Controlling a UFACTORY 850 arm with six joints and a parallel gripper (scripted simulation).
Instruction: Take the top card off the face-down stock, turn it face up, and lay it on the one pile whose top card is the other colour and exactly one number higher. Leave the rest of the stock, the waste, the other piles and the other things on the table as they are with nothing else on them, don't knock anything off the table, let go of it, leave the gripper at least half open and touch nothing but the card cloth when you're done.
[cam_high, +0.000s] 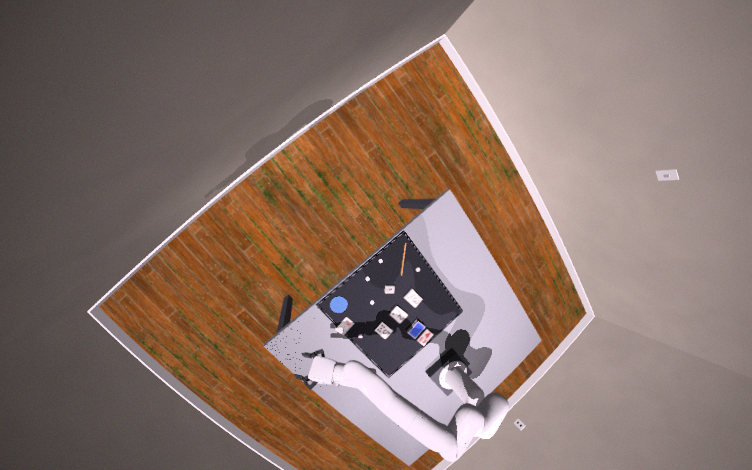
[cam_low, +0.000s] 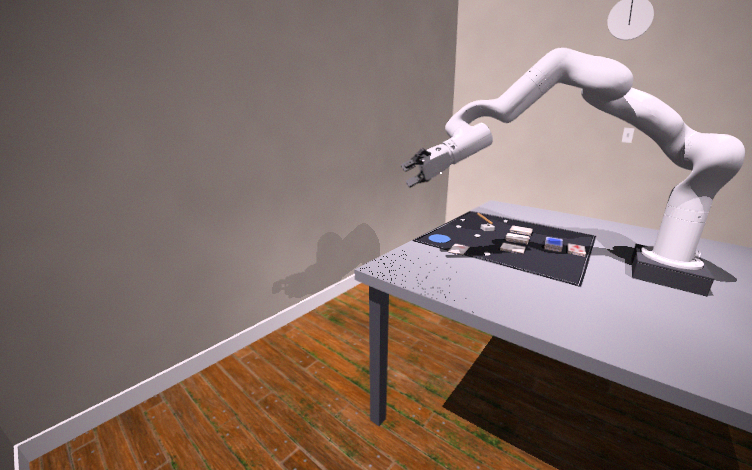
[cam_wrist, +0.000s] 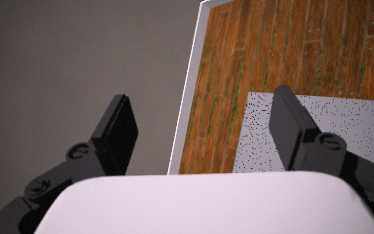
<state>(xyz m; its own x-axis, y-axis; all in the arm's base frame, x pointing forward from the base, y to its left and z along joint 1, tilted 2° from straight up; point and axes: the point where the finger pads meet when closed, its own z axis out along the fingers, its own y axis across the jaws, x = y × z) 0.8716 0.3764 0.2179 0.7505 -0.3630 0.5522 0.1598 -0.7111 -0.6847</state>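
Right now my hand is 470 mm past the red 4 card, 420 mm to the left of it and 280 mm above it. The rest, counted from my hand: red card (300 mm below, 180 mm to the right, 150 mm behind); then black 5 (330 mm behind, 300 mm to the right, 290 mm below); then small block (480 mm to the right, 280 mm below, 180 mm behind).
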